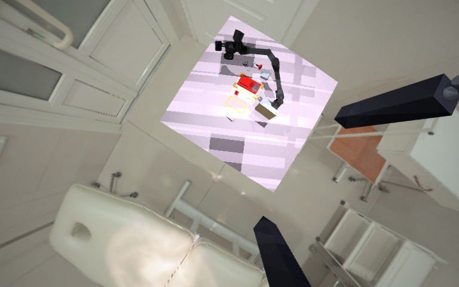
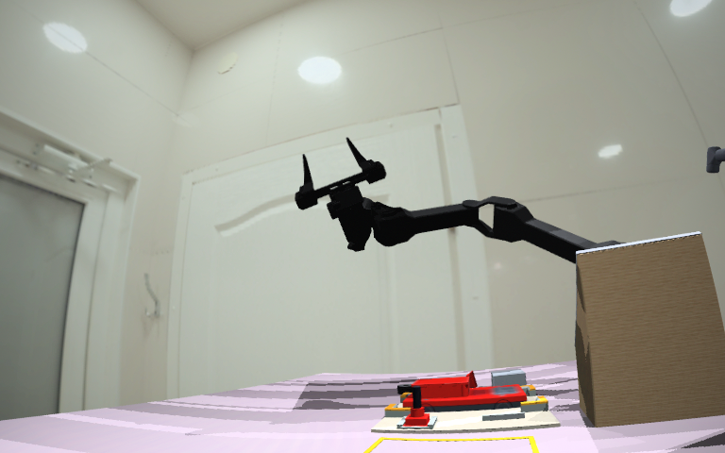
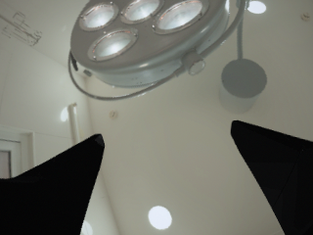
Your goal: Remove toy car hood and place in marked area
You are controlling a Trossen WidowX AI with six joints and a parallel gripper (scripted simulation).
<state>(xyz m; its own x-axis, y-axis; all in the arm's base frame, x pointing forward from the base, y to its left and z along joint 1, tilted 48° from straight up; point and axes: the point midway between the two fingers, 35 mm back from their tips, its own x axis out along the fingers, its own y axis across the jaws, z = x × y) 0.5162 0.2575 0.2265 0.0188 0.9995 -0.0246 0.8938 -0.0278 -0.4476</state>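
My gripper tip is now 460 mm above the hood, 170 mm past it and 100 mm to the left of it. From my gripper tip the other things lie so: loose wheel: 490 mm below, 260 mm to the right, 50 mm behind.
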